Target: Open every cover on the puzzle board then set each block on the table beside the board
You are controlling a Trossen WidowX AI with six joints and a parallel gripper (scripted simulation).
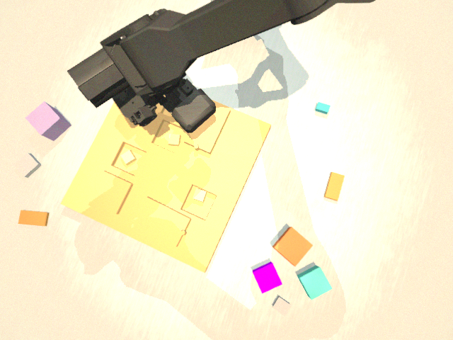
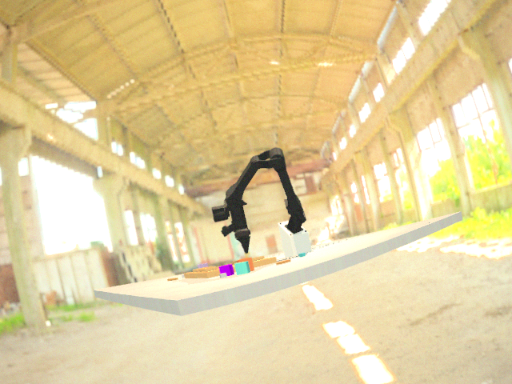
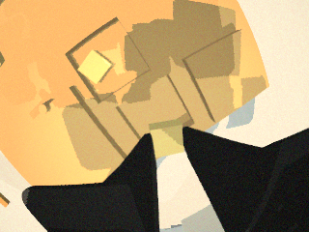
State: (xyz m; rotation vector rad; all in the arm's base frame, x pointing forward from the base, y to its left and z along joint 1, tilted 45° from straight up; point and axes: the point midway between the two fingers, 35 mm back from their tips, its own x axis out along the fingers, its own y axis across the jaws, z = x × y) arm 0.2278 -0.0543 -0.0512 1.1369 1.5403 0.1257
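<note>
The yellow puzzle board lies 11 cm ahead of my gripper tip, 4 cm below it and 1 cm to the right of it. The rest, counted from my gripper tip: orange slab 32 cm to the left, 9 cm ahead, 5 cm below; lilac block 24 cm to the right, 8 cm ahead, 3 cm below; cyan piece 27 cm to the left, 5 cm below, 5 cm behind.
</note>
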